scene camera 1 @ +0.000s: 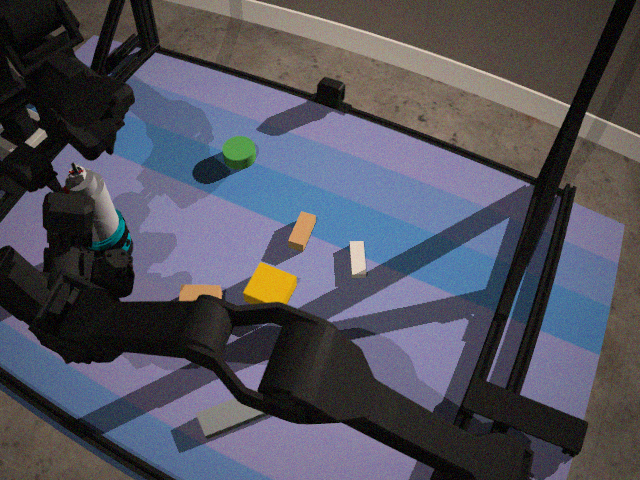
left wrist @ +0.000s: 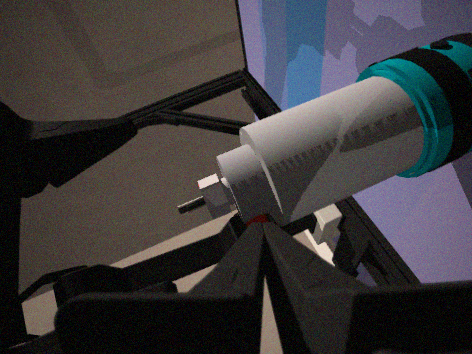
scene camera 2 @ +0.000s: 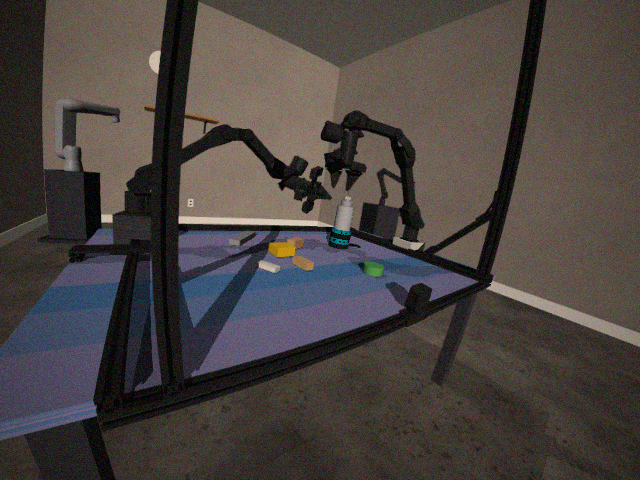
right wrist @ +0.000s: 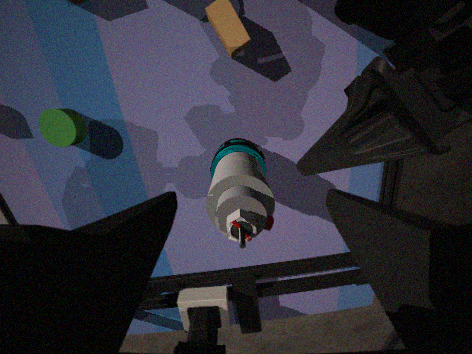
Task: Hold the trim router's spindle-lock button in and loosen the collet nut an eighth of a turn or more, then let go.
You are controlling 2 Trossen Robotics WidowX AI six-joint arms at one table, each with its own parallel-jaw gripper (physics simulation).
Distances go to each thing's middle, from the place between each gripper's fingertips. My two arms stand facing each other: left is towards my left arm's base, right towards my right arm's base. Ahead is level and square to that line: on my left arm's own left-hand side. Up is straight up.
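Labels:
From the yellow block (scene camera 1: 268, 284), my left hand is 17 cm above it, 15 cm past it and 21 cm to the right of it. Counting from that left hand, you'd find the green disc (scene camera 1: 239, 153) 17 cm below, 32 cm behind and 1 cm to the right, and the grey bar (scene camera 1: 231, 414) 17 cm below and 32 cm to the left.
That same yellow block has my right gripper 200 mm above it, 110 mm past it and 220 mm to the right of it. The disc is 210 mm below my right hand and 280 mm behind it, while the bar is 210 mm below that right hand, 40 mm ahead of it and 320 mm to the left of it.

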